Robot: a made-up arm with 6 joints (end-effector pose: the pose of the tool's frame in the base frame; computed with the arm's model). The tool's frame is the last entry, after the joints.
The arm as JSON. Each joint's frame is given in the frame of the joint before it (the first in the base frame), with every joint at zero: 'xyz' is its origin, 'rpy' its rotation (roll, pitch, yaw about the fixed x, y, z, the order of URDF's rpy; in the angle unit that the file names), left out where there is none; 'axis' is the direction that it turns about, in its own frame. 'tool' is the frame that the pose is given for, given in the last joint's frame.
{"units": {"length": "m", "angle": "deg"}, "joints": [
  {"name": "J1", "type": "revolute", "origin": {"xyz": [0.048, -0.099, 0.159], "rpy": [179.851, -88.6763, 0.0]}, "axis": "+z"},
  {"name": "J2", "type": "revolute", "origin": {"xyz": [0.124, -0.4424, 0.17], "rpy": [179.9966, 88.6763, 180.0]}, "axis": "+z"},
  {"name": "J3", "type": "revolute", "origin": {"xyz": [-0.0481, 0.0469, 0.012], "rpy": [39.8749, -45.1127, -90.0]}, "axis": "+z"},
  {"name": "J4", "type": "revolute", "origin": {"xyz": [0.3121, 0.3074, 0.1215], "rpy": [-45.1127, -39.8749, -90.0]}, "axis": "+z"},
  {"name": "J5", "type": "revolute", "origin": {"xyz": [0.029, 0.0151, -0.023], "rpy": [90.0, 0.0, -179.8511]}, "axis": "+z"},
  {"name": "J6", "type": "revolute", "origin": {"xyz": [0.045, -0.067, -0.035], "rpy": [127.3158, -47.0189, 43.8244]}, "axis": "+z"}
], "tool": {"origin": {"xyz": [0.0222, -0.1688, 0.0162], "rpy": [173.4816, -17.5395, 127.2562]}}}
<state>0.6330 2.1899 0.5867 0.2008 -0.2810 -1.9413</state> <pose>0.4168 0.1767 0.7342 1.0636 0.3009 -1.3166</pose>
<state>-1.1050 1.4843 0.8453 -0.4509 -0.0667 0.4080</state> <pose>0.5800 0.2996 0.2226 -1.7048 1.6193 1.0823</pose>
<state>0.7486 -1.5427 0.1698 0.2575 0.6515 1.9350</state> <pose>0.2052 0.0767 1.0584 -0.6657 2.5646 -0.8910</pose>
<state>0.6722 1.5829 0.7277 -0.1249 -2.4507 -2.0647</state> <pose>0.6561 -0.1637 0.8074 -0.3623 -2.5914 1.2344</pose>
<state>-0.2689 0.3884 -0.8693 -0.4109 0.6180 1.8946</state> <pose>0.2279 0.8236 0.3329 1.9322 -1.0875 1.8255</pose>
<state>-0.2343 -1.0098 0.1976 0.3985 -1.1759 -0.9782</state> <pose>0.0257 0.3337 0.5702 -0.7109 0.5320 0.3804</pose>
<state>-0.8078 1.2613 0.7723 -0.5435 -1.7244 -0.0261</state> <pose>0.4664 0.1803 0.2365 -0.4866 0.1676 0.9323</pose>
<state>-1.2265 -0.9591 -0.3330 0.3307 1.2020 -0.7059</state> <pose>0.1573 0.5687 0.0092 0.9654 1.9444 -0.5800</pose>
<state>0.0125 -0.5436 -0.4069 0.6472 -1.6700 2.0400</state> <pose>0.3649 0.5245 0.5377 -0.0286 -0.2733 -2.1158</pose>
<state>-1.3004 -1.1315 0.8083 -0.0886 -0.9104 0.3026</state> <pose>-0.2337 0.3131 -0.2646 -1.1515 -0.5027 -0.9400</pose>
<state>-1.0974 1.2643 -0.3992 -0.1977 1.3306 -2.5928</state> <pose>0.0159 0.5002 0.1441 1.7802 2.0388 -0.2087</pose>
